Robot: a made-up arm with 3 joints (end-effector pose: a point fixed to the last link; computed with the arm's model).
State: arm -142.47 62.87 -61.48
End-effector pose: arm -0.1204 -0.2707 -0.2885 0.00 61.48 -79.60
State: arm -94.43 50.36 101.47
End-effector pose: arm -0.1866 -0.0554 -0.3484 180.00 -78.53 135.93
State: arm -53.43 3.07 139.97
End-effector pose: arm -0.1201 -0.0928 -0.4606 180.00 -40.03 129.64
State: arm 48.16 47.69 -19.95
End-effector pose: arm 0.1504 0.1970 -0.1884 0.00 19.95 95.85
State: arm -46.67 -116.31 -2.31
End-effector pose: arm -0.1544 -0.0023 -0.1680 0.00 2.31 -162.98
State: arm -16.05 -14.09 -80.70
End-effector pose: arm 0.2151 -0.2826 -0.3484 0.00 80.70 -30.14
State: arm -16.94 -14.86 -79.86
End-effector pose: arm 0.2076 -0.2882 -0.3458 0.00 79.86 -31.80
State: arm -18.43 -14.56 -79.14
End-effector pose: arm 0.2013 -0.2927 -0.3435 0.00 79.14 -32.99
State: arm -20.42 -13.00 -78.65
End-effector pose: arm 0.1975 -0.2950 -0.3419 0.00 78.65 -33.42
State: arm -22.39 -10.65 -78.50
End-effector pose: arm 0.1970 -0.2948 -0.3415 0.00 78.50 -33.04
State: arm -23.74 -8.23 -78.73
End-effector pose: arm 0.2000 -0.2922 -0.3422 0.00 78.73 -31.97
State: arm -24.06 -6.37 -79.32
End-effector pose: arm 0.2059 -0.2876 -0.3441 0.00 79.32 -30.43
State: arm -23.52 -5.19 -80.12
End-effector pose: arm 0.2132 -0.2818 -0.3466 0.00 80.12 -28.71
